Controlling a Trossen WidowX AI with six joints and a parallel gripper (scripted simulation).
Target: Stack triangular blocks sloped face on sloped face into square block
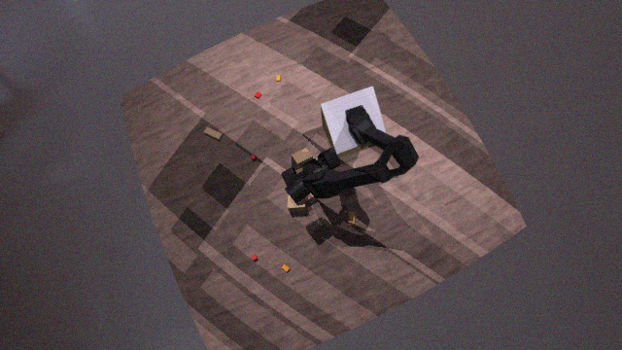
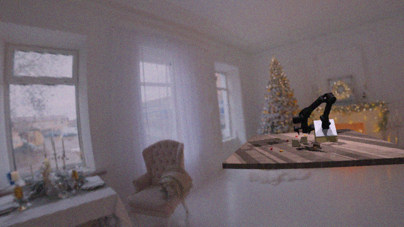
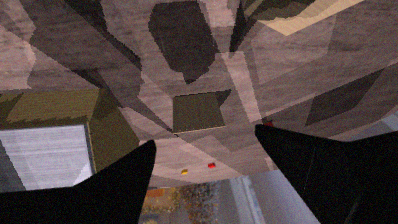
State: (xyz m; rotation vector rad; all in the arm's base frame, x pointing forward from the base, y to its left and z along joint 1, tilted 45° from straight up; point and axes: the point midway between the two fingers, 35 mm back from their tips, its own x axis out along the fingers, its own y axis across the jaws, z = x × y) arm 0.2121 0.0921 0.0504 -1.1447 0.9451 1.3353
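My gripper tip is 4 cm to the left of the triangular block and 7 cm above it. From my gripper tip the other things lie so: tan bar 8 cm behind, 22 cm to the left, 8 cm below.
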